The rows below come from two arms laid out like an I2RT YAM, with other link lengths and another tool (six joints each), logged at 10 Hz.
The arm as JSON. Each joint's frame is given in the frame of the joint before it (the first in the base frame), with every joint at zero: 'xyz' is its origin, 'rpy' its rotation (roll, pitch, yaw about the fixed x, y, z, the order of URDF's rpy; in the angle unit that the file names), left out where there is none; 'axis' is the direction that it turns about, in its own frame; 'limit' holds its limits. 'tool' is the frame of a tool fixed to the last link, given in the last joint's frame.
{
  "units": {
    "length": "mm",
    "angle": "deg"
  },
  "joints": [
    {
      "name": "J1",
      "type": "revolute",
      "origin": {
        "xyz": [
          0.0,
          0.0,
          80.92
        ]
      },
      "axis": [
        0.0,
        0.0,
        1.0
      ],
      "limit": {
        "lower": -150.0,
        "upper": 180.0
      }
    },
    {
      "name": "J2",
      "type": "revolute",
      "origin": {
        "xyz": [
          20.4,
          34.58,
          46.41
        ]
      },
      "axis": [
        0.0,
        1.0,
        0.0
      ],
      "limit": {
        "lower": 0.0,
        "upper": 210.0
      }
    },
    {
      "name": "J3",
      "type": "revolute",
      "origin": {
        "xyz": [
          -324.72,
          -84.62,
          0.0
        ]
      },
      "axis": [
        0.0,
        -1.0,
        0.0
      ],
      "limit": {
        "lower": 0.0,
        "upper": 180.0
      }
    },
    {
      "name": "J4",
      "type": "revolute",
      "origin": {
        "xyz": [
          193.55,
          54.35,
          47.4
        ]
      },
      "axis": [
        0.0,
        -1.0,
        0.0
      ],
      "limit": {
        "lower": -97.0,
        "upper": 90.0
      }
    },
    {
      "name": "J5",
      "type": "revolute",
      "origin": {
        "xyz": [
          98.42,
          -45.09,
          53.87
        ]
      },
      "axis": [
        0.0,
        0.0,
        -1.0
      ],
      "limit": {
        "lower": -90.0,
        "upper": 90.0
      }
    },
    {
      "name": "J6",
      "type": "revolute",
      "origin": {
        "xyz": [
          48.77,
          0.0,
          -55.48
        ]
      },
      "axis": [
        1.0,
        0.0,
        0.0
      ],
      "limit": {
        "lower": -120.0,
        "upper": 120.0
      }
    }
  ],
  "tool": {
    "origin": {
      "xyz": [
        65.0,
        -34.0,
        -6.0
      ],
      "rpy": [
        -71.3,
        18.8,
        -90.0
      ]
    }
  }
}
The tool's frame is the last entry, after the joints.
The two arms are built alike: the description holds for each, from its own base.
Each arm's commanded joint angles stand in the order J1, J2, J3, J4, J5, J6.
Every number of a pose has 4 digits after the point. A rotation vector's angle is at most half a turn.
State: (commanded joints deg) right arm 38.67 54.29 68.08 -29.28 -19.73 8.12; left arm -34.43 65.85 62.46 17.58 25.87 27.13
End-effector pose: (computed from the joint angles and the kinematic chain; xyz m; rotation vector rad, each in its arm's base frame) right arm 0.1871 0.1071 0.4134 -1.2532 0.9088 -0.1335; left arm 0.1593 -0.2488 0.4840 0.5038 1.2362 -1.6690
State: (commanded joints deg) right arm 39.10 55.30 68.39 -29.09 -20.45 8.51; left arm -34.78 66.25 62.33 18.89 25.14 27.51
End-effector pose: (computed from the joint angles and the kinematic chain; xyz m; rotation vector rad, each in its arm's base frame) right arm 0.1891 0.1128 0.4125 -1.2631 0.9100 -0.1100; left arm 0.1610 -0.2505 0.4858 0.5057 1.2194 -1.6599
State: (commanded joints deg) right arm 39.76 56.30 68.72 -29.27 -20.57 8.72; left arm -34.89 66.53 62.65 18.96 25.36 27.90
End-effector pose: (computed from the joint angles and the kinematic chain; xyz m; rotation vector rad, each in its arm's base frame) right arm 0.1911 0.1182 0.4105 -1.2777 0.9151 -0.0942; left arm 0.1614 -0.2517 0.4867 0.5164 1.2160 -1.6582
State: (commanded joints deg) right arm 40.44 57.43 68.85 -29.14 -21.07 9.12; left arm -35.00 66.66 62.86 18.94 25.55 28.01
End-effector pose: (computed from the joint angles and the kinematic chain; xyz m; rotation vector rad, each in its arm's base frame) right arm 0.1932 0.1248 0.4076 -1.2929 0.9200 -0.0698; left arm 0.1611 -0.2524 0.4873 0.5226 1.2143 -1.6603
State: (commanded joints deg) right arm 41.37 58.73 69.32 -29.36 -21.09 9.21; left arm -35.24 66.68 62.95 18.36 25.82 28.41
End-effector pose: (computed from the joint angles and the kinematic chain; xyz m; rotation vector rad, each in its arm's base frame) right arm 0.1956 0.1320 0.4052 -1.3127 0.9233 -0.0527; left arm 0.1599 -0.2534 0.4857 0.5328 1.2225 -1.6616
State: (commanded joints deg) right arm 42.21 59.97 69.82 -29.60 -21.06 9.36; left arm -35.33 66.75 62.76 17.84 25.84 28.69
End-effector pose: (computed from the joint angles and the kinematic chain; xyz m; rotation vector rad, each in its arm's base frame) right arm 0.1979 0.1386 0.4029 -1.3304 0.9279 -0.0375; left arm 0.1603 -0.2541 0.4822 0.5343 1.2365 -1.6600
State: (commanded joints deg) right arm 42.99 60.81 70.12 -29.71 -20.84 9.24; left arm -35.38 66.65 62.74 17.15 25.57 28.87
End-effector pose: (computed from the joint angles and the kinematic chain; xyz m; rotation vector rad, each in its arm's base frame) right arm 0.1992 0.1436 0.4013 -1.3448 0.9263 -0.0299; left arm 0.1604 -0.2539 0.4803 0.5302 1.2476 -1.6557
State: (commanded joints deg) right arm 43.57 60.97 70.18 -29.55 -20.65 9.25; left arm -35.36 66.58 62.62 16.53 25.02 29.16
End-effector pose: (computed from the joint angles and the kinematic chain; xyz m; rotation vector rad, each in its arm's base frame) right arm 0.1987 0.1461 0.4016 -1.3478 0.9205 -0.0255; left arm 0.1616 -0.2534 0.4778 0.5223 1.2596 -1.6456
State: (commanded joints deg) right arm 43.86 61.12 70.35 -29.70 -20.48 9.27; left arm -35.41 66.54 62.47 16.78 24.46 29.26
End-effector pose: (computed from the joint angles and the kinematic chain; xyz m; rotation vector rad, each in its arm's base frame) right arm 0.1986 0.1472 0.4016 -1.3510 0.9202 -0.0241; left arm 0.1623 -0.2531 0.4779 0.5162 1.2566 -1.6384
